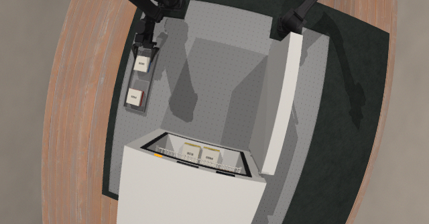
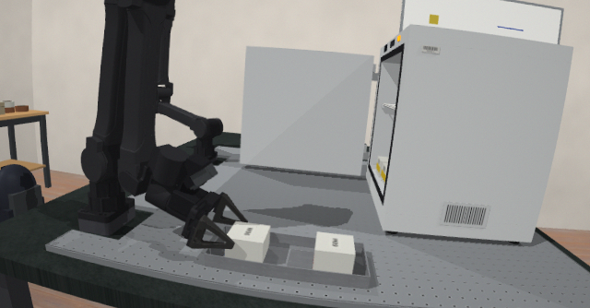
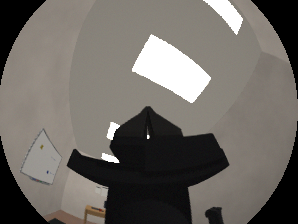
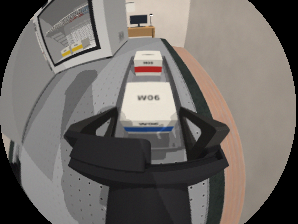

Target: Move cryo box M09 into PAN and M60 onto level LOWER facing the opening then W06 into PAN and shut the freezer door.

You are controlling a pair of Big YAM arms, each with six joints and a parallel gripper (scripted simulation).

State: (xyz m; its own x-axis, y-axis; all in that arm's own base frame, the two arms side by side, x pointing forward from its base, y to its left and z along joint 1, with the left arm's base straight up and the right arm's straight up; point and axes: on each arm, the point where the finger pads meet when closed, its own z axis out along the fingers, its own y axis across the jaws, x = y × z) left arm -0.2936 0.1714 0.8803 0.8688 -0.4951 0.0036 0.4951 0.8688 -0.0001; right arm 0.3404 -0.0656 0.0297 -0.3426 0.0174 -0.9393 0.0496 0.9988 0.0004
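Note:
Now: the grey pan 11 cm ahead of my right hand and 4 cm below it. The rest, counted from my right hand: freezer door: 8 cm ahead, 65 cm to the left, 23 cm above; then white cryo box: 38 cm ahead, 43 cm to the left, 6 cm above.

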